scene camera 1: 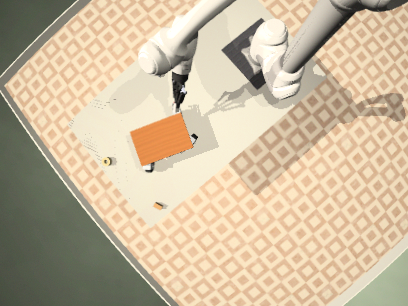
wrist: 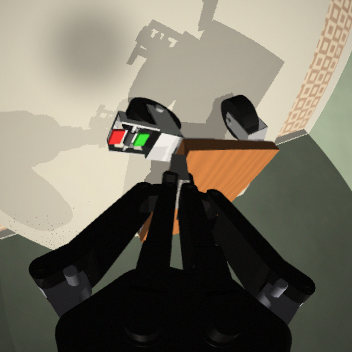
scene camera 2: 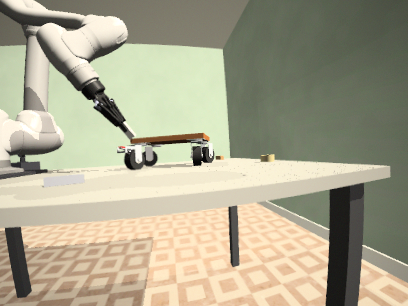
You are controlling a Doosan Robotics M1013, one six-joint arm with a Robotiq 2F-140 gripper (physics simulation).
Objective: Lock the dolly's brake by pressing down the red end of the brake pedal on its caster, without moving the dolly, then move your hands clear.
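Frame: origin at the arm's base, x down, y ahead, z right, level; millimetres.
Seen in the pictures: gripper, fingertip midpoint: [scene camera 1: 176, 111] [wrist: 176, 165] [scene camera 2: 132, 137].
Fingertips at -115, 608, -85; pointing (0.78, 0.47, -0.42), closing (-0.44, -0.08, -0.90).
Pixels of each thing's top centre, then the offset from my fingertips to it, as dx, dy, dz. "*": a spot on its surface instead.
- brake pedal's red end at a spot on its surface: [wrist: 116, 137] [scene camera 2: 121, 146] * +39, -19, +59
- yellow ring at its top centre: [scene camera 2: 267, 155] [scene camera 1: 105, 161] +102, +535, -19
- small orange block at its top centre: [scene camera 1: 157, 206] [scene camera 2: 219, 155] +103, +381, -413
- pale flat block at its top centre: [scene camera 2: 64, 175] +109, -34, +303
The dolly [scene camera 1: 161, 139] [scene camera 2: 170, 138] [wrist: 220, 162] stands upright on its casters, with an orange wooden deck. The brake pedal's red end [scene camera 2: 121, 148] [wrist: 116, 137] sticks out from the caster at the deck corner nearest the arm. Its green end [wrist: 142, 139] lies closer to the deck, beside a white bracket. My gripper [scene camera 1: 176, 111] [scene camera 2: 132, 136] [wrist: 176, 165] is shut and empty. Its tips point down at that deck corner, beside the bracket and off to the side of the red end. Whether they touch the dolly cannot be told. In scene camera 1 the pedal is hidden.
The table [scene camera 1: 130, 187] [scene camera 2: 200, 201] carries a yellow ring [scene camera 1: 106, 161] [scene camera 2: 267, 158] and a small orange block [scene camera 1: 158, 205] [scene camera 2: 220, 157] beyond the dolly. A pale flat block [scene camera 2: 64, 180] lies near the table's front edge. The arm stands on a dark base plate [scene camera 1: 235, 50].
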